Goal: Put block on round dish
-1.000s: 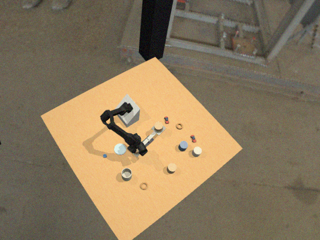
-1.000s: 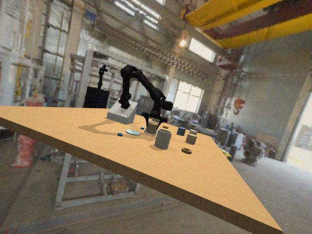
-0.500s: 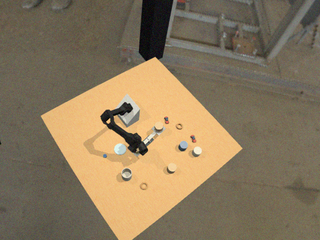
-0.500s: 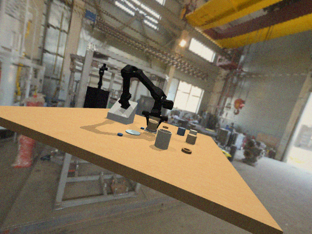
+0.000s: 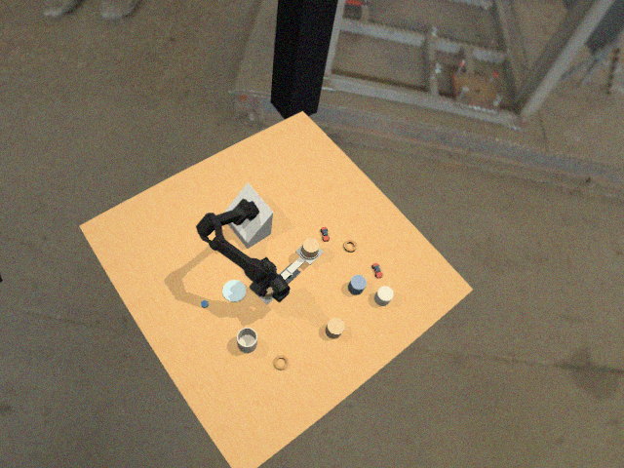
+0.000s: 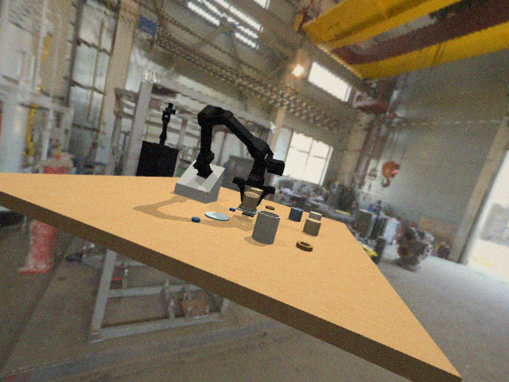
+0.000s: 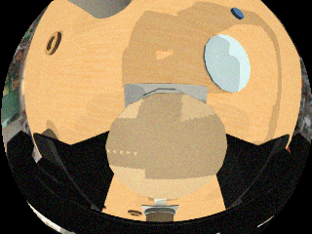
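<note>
Right now my gripper tip is 1 cm above the grey block. The rest, counted from my gripper tip: pale blue round dish: 9 cm behind, 11 cm to the right, 7 cm below.
</note>
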